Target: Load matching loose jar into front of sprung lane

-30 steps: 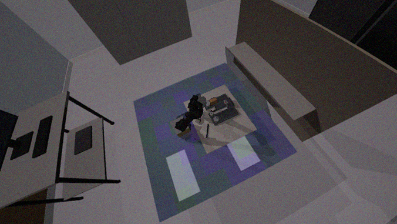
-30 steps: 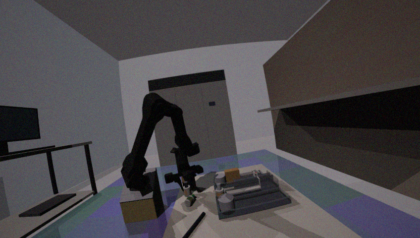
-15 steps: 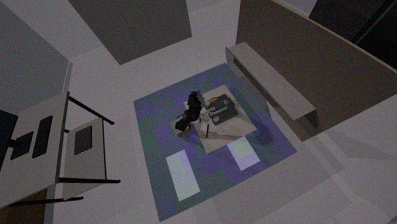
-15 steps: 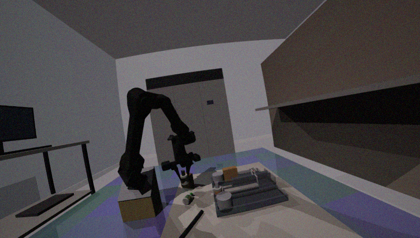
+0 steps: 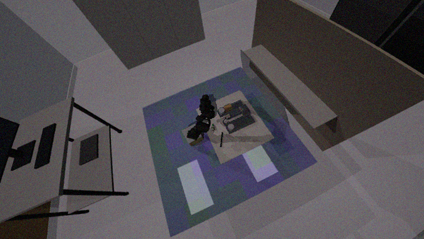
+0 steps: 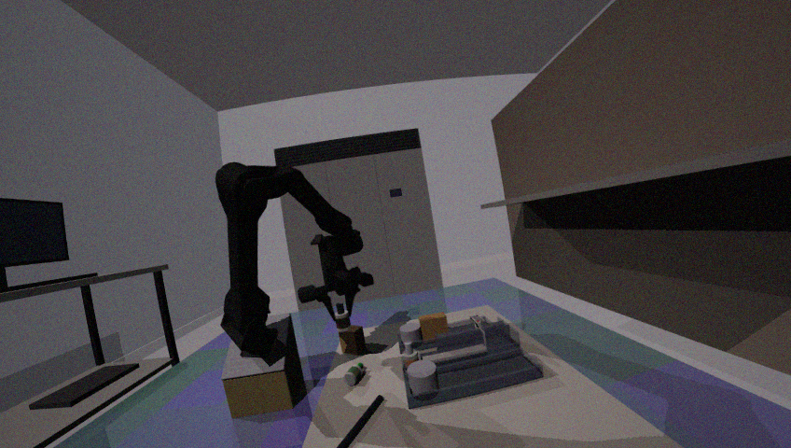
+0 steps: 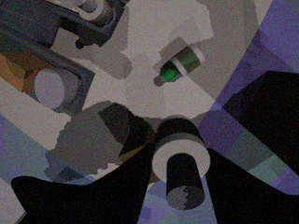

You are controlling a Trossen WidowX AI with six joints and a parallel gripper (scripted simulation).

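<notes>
My gripper tip is 80 mm to the right of the brown box and 100 mm above it. The rest, counted from my gripper tip: dark grey lane rack: 300 mm ahead, 30 mm to the right, 110 mm below; then black rod: 60 mm ahead, 210 mm to the right, 130 mm below.
</notes>
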